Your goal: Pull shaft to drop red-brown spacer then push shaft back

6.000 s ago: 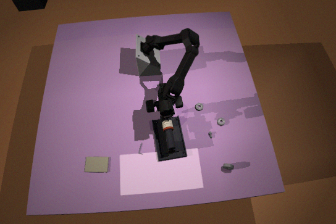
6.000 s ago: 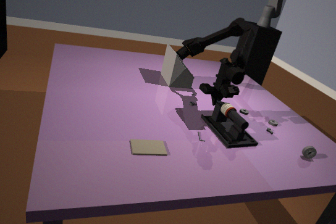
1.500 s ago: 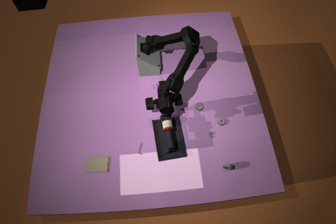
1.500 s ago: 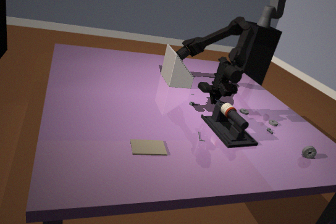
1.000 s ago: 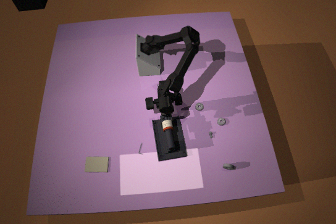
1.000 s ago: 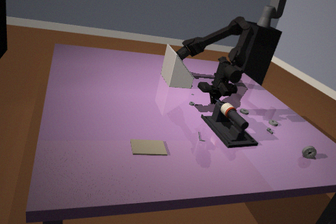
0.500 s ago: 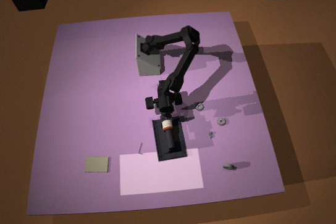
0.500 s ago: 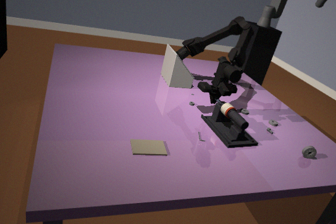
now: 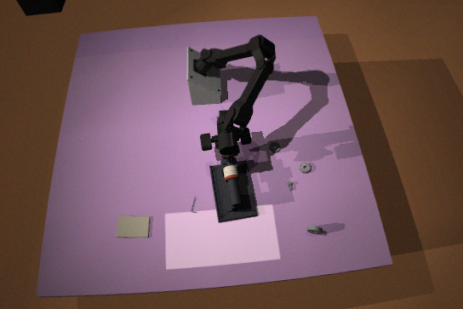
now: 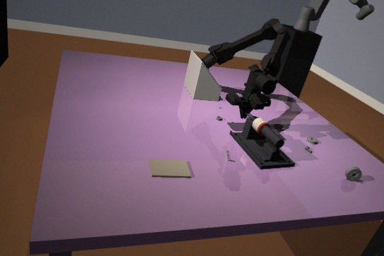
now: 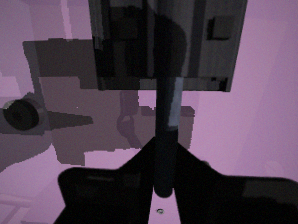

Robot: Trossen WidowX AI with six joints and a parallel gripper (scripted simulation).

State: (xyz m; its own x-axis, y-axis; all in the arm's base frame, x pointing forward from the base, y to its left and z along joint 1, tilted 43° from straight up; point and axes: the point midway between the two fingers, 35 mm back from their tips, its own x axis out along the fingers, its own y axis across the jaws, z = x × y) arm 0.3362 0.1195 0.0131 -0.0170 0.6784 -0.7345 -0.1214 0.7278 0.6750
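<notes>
My gripper tip is now 60 mm short of the dark shaft, 30 mm below it and 10 mm to the right of it. Also, from my gripper tip: red-brown spacer 140 mm ahead, 30 mm above, 20 mm to the left; then tan plate 360 mm to the right, 290 mm ahead, 40 mm below; then white spacer 120 mm ahead, 30 mm above, 20 mm to the left.
</notes>
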